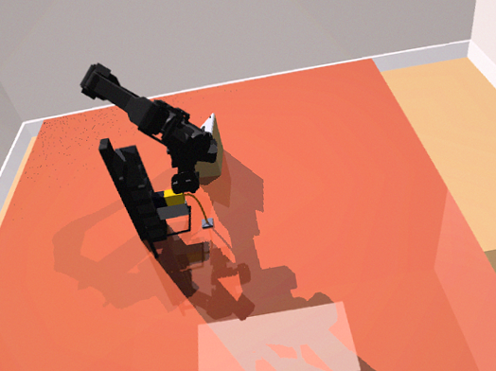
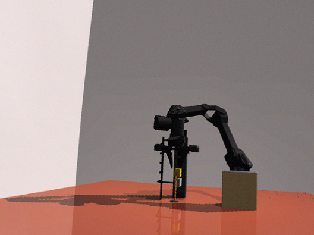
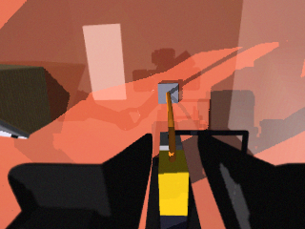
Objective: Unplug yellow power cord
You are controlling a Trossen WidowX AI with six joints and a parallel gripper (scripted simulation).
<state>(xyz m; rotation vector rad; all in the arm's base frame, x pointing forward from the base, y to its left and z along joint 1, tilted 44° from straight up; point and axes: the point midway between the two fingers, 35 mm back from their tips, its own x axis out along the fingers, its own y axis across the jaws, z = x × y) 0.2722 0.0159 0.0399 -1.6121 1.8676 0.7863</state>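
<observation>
The yellow plug lies 70 mm to the right of my gripper tip and 10 mm below it. Also, from my gripper tip: black power strip (140 mm to the right).
</observation>
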